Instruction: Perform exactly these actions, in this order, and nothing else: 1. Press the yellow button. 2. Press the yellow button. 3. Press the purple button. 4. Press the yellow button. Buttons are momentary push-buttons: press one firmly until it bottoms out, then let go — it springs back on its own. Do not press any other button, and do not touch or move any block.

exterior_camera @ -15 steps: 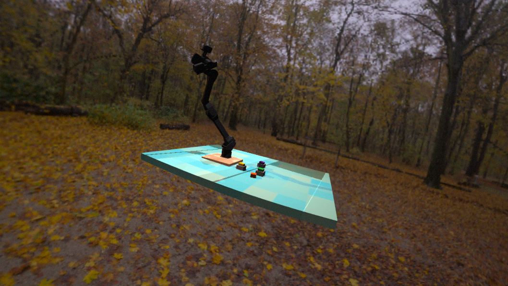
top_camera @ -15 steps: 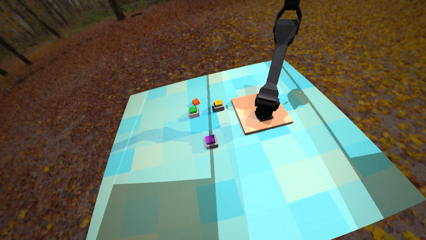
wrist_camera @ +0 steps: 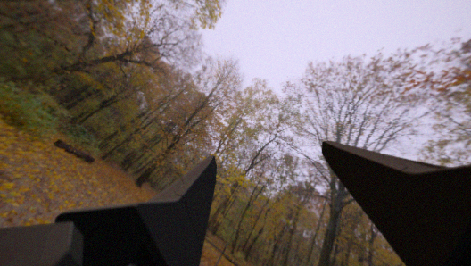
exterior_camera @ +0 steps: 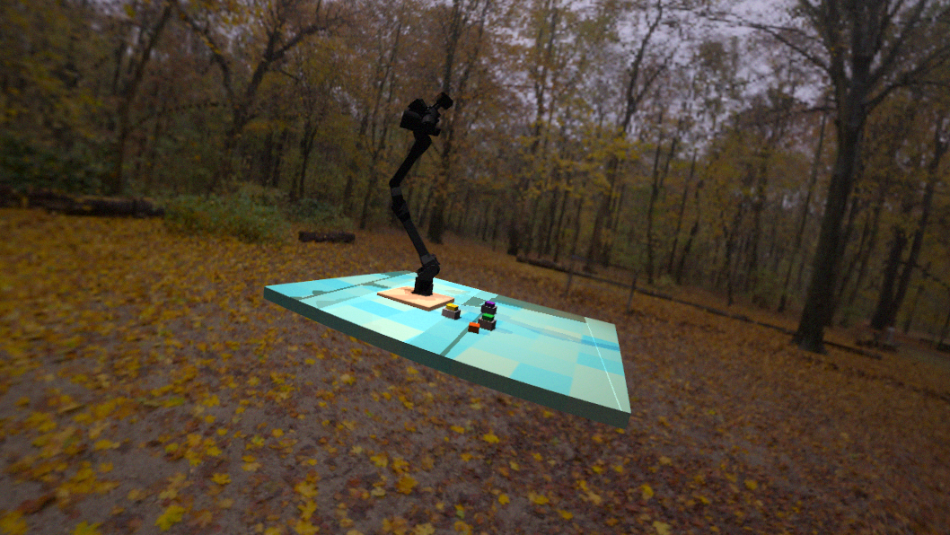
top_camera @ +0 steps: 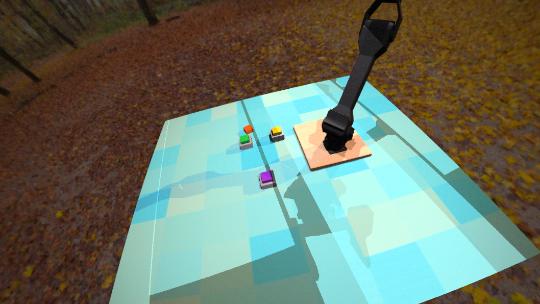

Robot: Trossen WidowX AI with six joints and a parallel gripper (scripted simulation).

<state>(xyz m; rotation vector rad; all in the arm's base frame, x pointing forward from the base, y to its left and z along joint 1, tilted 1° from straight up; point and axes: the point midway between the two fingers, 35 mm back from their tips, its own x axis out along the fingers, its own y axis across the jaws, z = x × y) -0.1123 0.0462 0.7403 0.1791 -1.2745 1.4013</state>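
Right now my gripper tip is 75 cm above the yellow button, 32 cm short of it and 19 cm to the left of it. From my gripper tip the other things lie so: purple button: 75 cm below, 40 cm ahead; green button: 75 cm below, 45 cm ahead, 19 cm to the right; orange block: 77 cm below, 43 cm ahead, 27 cm to the right.
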